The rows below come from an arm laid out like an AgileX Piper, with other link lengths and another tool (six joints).
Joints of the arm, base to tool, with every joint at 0 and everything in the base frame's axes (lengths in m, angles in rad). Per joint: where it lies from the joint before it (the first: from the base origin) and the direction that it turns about. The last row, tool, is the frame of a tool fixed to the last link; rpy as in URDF.
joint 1: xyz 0.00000 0.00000 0.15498 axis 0 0 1
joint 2: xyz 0.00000 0.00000 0.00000 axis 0 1 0
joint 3: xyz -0.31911 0.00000 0.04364 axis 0 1 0
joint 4: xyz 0.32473 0.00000 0.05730 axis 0.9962 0 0.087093
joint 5: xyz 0.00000 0.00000 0.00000 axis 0 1 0
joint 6: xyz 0.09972 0.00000 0.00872 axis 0.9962 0 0.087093
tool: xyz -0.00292 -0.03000 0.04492 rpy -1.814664 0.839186 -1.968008
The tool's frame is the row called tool.
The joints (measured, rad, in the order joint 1, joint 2, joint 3, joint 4, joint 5, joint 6), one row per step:
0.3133 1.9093 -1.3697 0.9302 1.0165 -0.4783
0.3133 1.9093 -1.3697 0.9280 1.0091 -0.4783
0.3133 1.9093 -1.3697 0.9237 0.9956 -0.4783
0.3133 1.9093 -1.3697 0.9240 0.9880 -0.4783
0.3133 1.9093 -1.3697 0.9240 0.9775 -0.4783
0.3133 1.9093 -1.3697 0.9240 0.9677 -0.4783
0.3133 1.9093 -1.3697 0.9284 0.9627 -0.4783
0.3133 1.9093 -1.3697 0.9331 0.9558 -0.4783
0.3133 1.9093 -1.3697 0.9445 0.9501 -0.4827
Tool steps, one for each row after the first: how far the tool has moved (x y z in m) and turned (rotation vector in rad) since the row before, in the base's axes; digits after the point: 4 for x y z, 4 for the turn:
0.0007 -0.0005 0.0001 -0.0030 -0.0056 -0.0044
0.0013 -0.0009 0.0002 -0.0057 -0.0104 -0.0078
0.0007 -0.0004 0.0002 -0.0009 -0.0051 -0.0056
0.0010 -0.0006 0.0003 -0.0015 -0.0071 -0.0075
0.0009 -0.0005 0.0003 -0.0014 -0.0067 -0.0070
0.0005 -0.0001 0.0003 0.0030 -0.0022 -0.0055
0.0007 -0.0002 0.0004 0.0030 -0.0034 -0.0070
0.0007 0.0003 0.0007 0.0085 -0.0038 -0.0061

